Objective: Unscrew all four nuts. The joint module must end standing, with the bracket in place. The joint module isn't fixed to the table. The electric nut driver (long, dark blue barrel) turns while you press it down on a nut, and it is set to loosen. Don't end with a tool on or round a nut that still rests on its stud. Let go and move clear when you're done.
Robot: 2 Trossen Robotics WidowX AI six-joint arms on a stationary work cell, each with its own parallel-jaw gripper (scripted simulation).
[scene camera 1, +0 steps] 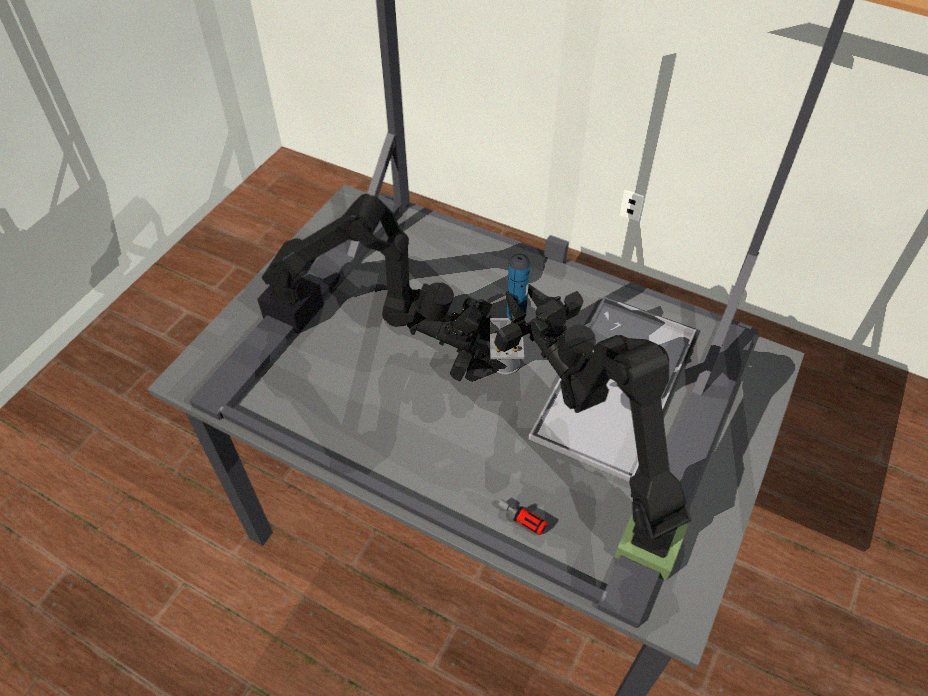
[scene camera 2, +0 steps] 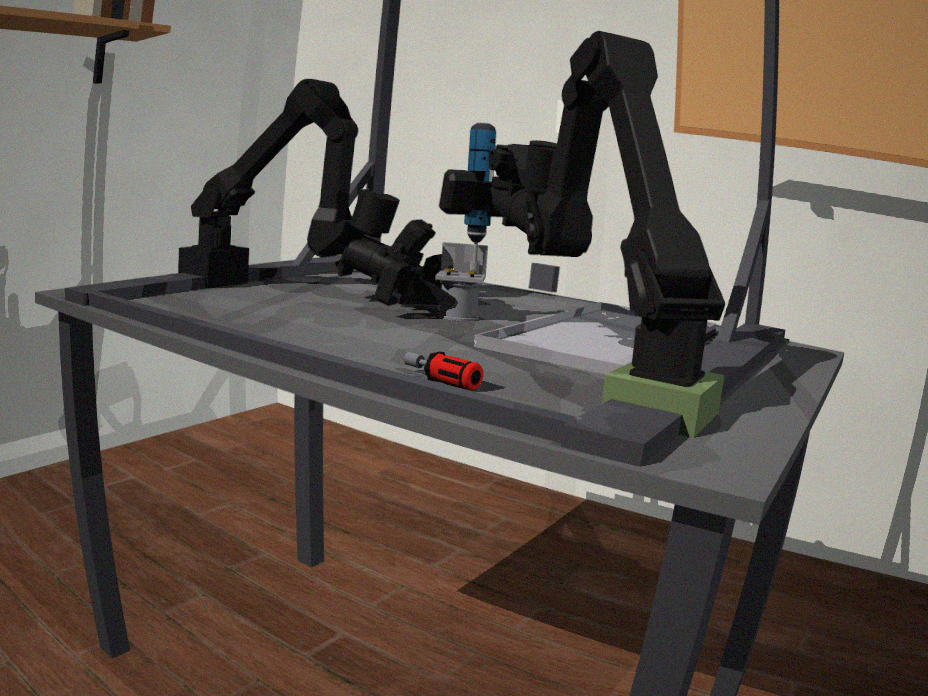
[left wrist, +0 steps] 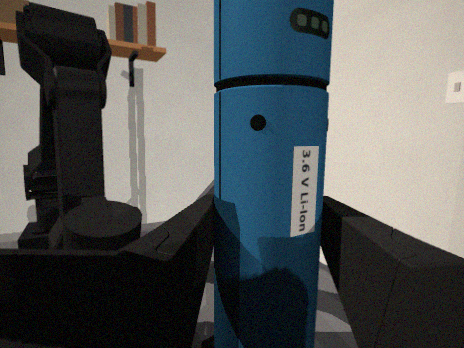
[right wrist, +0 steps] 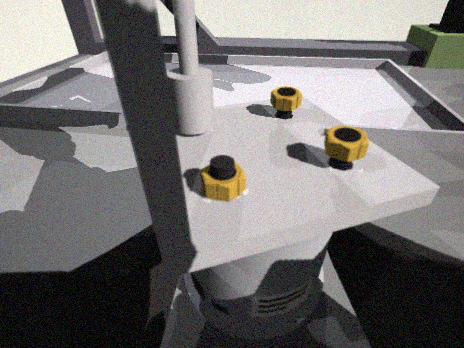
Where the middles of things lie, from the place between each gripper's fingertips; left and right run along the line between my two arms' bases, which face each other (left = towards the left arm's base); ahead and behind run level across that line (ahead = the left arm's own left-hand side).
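Scene:
The red-handled tool (scene camera 2: 468, 375) sits 270 mm ahead of my right hand, 270 mm to the left of it and 20 mm below it, and going by their middles it is the farthest from that hand of the things named here. The white L-shaped bracket (scene camera 2: 457, 255) is 30 mm to the left of my right hand, 10 mm behind it and 40 mm above it. From that same hand I find the shallow white tray (scene camera 1: 601, 436) 110 mm behind, 250 mm to the left and 30 mm below, while the joint module (right wrist: 275, 291) is 10 mm behind and 30 mm to the left.
Counting from my left hand, the red-handled tool is 22 cm to the left, 29 cm ahead and 19 cm below; the joint module is 17 cm below, 3 cm to the right and 2 cm ahead; and the shallow white tray is 20 cm below, 19 cm to the left and 9 cm behind. As for my left gripper (scene camera 2: 477, 178) itself, it is 13 cm above the white L-shaped bracket, 3 cm to the left of it and 1 cm short of it.

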